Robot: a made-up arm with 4 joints.
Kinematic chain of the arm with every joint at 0, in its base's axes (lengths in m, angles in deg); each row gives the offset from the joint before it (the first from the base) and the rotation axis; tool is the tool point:
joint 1: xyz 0 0 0.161 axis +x
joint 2: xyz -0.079 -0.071 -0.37 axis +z
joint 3: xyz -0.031 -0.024 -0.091 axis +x
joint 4: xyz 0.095 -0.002 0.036 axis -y
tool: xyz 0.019 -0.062 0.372
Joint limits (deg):
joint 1: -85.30..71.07
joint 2: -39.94..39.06
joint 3: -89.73..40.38
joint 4: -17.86..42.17
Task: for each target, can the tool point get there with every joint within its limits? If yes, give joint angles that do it. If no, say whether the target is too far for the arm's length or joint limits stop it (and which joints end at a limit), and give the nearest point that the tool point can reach.
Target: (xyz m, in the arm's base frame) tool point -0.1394 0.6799 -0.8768
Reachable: no: too far | nearest point -0.1072 0.2850 -0.2740 | short by 0.721 m
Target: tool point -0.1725 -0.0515 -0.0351
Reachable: yes | joints 49.85 -9.74 5.79 24.53
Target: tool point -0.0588 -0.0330 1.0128
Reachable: no: joint limits stop it (at a limit: joint 1, joint 3, joint 4) | nearest point -0.0693 -0.2457 0.5900 | short by 0.473 m
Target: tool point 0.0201 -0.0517 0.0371
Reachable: yes | joints 44.57 -32.74 -13.61 -4.46
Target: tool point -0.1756 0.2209 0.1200
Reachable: yes | joints 36.77 10.91 -50.81 21.16
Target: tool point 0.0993 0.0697 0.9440
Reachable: no: joint limits stop it (at a limit: joint 1, joint 4) | nearest point 0.0083 -0.2159 0.5601 | short by 0.487 m
